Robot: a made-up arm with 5 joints. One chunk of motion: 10 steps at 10 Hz.
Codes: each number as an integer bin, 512 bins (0 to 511) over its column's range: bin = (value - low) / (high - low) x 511, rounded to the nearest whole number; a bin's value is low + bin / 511 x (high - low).
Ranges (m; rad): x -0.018..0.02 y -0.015..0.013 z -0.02..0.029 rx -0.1..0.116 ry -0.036..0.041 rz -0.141..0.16
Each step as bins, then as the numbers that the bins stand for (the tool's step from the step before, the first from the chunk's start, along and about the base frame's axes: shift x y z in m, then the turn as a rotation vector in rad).
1 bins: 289 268 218 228 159 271
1 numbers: 0.00349 -0.00032 0.00090 -0.00362 -0.01204 0.01863
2 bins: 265 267 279 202 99 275
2 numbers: 0.00171 -0.00037 0.00675 -0.01461 -0.02108 0.02099
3 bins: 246 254 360 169 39 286
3 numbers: 0.00029 -0.00108 0.01452 -0.02856 -0.03012 0.02747
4 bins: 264 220 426 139 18 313
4 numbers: 0.00163 -0.00295 0.02085 -0.04124 -0.03329 0.04337
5 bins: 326 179 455 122 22 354
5 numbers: 0.00624 -0.00519 0.02363 -0.04843 -0.03268 0.06752
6 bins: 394 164 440 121 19 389
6 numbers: 0.01130 -0.00601 0.02219 -0.04885 -0.03314 0.08814
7 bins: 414 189 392 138 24 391
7 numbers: 0.01279 -0.00464 0.01759 -0.04167 -0.03238 0.08932
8 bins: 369 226 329 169 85 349
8 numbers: 0.00944 -0.00262 0.01155 -0.02856 -0.02319 0.06458
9 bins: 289 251 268 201 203 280
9 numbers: 0.00349 -0.00125 0.00570 -0.01504 -0.00541 0.02393
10 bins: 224 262 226 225 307 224
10 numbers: -0.00134 -0.00064 0.00167 -0.00489 0.01026 -0.00905
